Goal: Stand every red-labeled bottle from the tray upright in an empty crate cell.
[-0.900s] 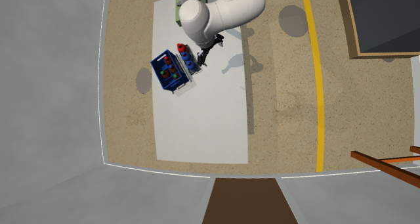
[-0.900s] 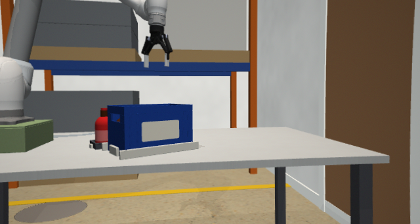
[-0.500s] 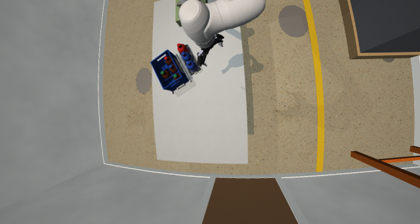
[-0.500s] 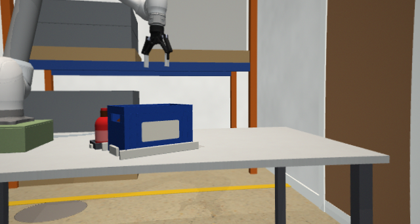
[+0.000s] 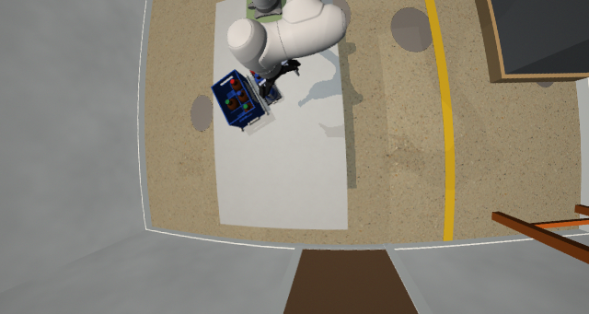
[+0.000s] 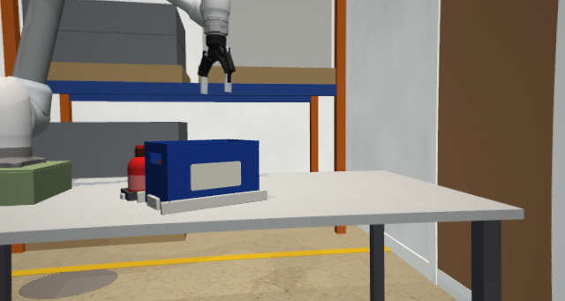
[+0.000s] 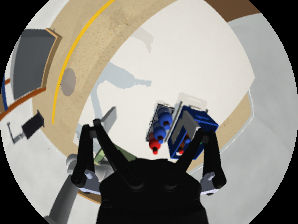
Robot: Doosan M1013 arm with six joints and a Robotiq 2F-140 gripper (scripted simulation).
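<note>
Now: hand 22 cm past the red-labeled bottle, 25 cm to the left of it and 27 cm above it. From my hand the other things lie so: blue crate: 3 cm behind, 35 cm to the right, 27 cm below.
</note>
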